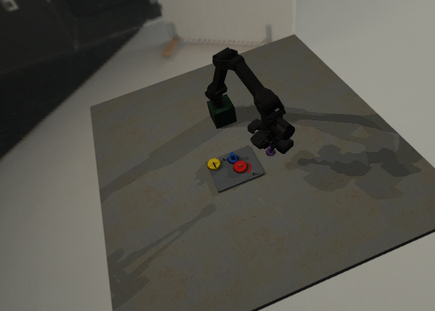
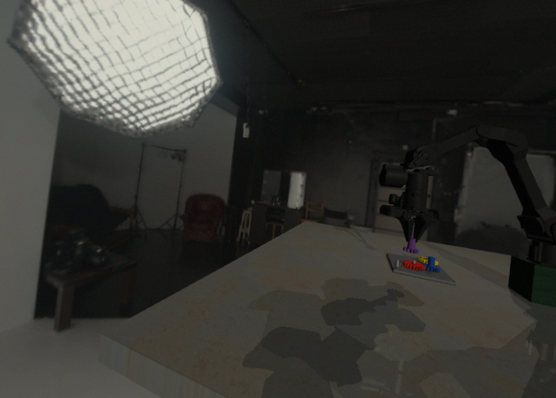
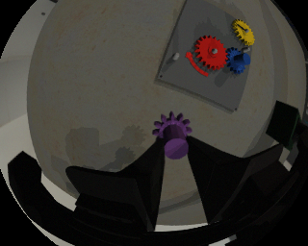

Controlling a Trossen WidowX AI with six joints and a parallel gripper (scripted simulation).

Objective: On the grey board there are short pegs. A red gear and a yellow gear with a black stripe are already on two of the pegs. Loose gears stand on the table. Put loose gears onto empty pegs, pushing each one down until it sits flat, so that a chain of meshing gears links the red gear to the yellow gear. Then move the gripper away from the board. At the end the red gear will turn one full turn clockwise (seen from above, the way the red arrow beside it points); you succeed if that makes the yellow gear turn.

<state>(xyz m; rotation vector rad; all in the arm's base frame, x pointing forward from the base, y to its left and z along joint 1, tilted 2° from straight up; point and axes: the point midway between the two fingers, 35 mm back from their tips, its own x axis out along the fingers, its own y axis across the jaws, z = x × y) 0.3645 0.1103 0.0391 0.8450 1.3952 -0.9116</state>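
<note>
The blue gear is 140 mm to the right of my gripper tip, 90 mm below it and 90 mm behind it. Round my gripper tip: purple gear: 10 mm below; red arrow: 100 mm below, 90 mm to the right, 20 mm behind; red gear: 130 mm to the right, 100 mm below, 30 mm behind.
</note>
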